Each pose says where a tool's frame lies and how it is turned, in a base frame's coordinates. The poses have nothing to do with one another.
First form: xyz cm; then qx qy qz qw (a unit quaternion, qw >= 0).
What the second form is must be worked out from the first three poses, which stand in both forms.
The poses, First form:
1: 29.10 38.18 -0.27 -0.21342 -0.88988 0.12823 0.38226
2: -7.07 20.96 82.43 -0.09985 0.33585 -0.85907 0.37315
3: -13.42 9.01 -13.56 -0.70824 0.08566 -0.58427 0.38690
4: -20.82 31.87 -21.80 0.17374 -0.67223 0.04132 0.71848
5: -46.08 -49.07 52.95 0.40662 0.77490 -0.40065 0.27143
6: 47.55 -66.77 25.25 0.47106 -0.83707 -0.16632 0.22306
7: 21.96 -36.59 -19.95 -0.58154 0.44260 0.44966 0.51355
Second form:
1: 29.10 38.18 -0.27 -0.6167 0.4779 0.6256 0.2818 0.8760 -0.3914
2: -7.07 20.96 82.43 -0.7016 -0.7082 -0.0791 0.5741 -0.4959 -0.6516
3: -13.42 9.01 -13.56 0.3026 -0.5734 0.7613 0.3308 -0.6859 -0.6481
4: -20.82 31.87 -21.80 0.0928 -0.1742 0.9803 -0.2930 0.9362 0.1941
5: -46.08 -49.07 52.95 -0.5220 0.4127 -0.7465 0.8477 0.3483 -0.4002
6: 47.55 -66.77 25.25 -0.4567 -0.8628 0.2167 -0.7144 0.5009 0.4886
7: 21.96 -36.59 -19.95 0.2038 -0.0529 -0.9776 -0.9766 -0.0808 -0.1993
